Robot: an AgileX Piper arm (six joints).
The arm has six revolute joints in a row. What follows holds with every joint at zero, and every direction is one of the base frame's. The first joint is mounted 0.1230 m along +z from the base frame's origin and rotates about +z. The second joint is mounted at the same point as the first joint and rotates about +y. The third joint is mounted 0.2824 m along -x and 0.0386 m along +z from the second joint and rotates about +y. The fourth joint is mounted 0.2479 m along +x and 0.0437 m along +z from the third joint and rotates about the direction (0.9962, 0, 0.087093). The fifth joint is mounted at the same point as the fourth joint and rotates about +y. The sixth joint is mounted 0.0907 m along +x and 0.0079 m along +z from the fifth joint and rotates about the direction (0.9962, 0, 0.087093). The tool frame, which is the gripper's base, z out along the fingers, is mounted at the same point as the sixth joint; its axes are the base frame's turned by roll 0.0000, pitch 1.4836 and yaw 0.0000 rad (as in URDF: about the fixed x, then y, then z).
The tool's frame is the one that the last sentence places.
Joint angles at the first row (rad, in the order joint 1, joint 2, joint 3, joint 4, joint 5, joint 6):
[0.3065, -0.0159, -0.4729, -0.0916, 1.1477, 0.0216]
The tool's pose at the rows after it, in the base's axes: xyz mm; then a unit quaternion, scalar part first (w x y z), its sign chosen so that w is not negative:
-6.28, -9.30, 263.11, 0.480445, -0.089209, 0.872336, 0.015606
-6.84, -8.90, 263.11, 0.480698, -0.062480, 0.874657, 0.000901
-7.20, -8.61, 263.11, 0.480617, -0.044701, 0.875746, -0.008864
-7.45, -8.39, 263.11, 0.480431, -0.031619, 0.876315, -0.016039
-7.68, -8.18, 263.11, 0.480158, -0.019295, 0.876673, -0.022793
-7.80, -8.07, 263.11, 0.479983, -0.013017, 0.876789, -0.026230
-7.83, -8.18, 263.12, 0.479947, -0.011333, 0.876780, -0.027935
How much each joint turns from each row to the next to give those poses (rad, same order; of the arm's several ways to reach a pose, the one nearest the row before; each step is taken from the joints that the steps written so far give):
[-0.0730, 0.0001, 0.0000, 0.0000, 0.0000, 0.0001]
[-0.0612, -0.0001, 0.0000, 0.0000, 0.0000, 0.0000]
[-0.0407, 0.0000, 0.0000, 0.0000, 0.0000, -0.0001]
[-0.0299, 0.0000, 0.0000, 0.0001, 0.0000, 0.0000]
[-0.0281, 0.0001, 0.0000, -0.0001, 0.0000, 0.0001]
[-0.0143, -0.0001, 0.0000, 0.0000, 0.0000, 0.0000]
[-0.0036, 0.0000, 0.0000, -0.0017, 0.0000, 0.0000]

